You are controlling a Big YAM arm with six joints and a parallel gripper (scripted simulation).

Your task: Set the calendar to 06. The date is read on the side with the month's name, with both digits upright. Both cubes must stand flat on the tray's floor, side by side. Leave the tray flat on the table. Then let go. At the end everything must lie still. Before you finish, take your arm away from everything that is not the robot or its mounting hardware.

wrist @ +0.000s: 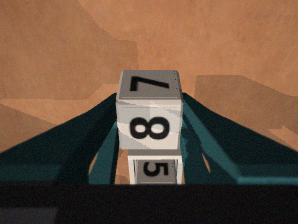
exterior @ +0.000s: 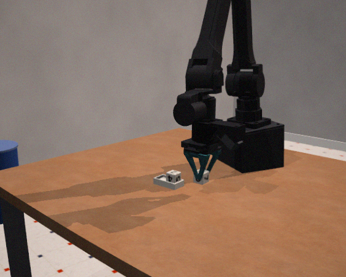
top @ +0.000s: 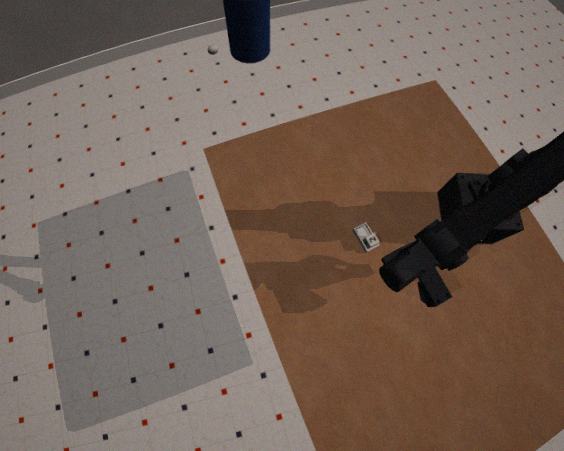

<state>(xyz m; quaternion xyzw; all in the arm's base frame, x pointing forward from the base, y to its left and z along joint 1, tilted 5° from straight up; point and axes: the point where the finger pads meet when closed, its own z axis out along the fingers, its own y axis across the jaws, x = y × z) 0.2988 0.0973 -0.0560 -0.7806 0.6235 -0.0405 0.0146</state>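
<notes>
The white tray is 100 mm to the right of my hand, 40 mm below it and 30 mm ahead of it. Also, from my hand: white digit cube: 10 mm below.
</notes>
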